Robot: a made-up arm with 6 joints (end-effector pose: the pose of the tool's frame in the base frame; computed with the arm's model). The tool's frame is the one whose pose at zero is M.
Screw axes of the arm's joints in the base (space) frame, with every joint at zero. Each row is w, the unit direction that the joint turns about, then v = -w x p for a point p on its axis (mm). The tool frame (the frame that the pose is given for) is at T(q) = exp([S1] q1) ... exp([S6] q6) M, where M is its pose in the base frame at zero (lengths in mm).
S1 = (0, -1, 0, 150.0, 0.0, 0.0)
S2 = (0, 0, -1, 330.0, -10.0, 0.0)
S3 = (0, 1, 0, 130.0, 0.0, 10.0)
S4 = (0, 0, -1, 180.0, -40.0, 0.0)
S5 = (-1, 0, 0, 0.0, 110.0, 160.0)
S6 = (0, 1, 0, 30.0, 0.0, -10.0)
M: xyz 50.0 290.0 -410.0 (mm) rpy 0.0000 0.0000 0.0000 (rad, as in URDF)
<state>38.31 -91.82 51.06 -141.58 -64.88 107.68</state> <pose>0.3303 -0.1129 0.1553 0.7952 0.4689 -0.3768 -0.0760</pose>
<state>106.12 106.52 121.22 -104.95 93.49 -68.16</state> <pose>-0.2770 -0.6229 0.4654 0.1096 -0.2629 0.9537 0.0964</pose>
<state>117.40 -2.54 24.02 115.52 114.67 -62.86</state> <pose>0.3186 -0.6445 0.3096 0.7440 -0.3293 -0.1429 -0.5635</pose>
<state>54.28 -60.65 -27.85 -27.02 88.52 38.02</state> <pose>0.2758 -0.3651 -0.3060 0.4548 -0.5352 -0.7055 -0.0943</pose>
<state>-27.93 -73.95 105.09 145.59 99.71 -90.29</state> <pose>0.3065 -0.5280 -0.1493 0.1653 0.8138 -0.2157 -0.5136</pose>
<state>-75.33 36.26 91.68 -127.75 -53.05 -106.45</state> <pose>0.2696 -0.2582 -0.2139 0.1971 0.3886 0.2691 -0.8589</pose>
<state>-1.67 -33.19 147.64 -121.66 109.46 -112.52</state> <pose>0.3451 0.0884 0.4090 0.4746 0.7868 -0.3798 0.1073</pose>
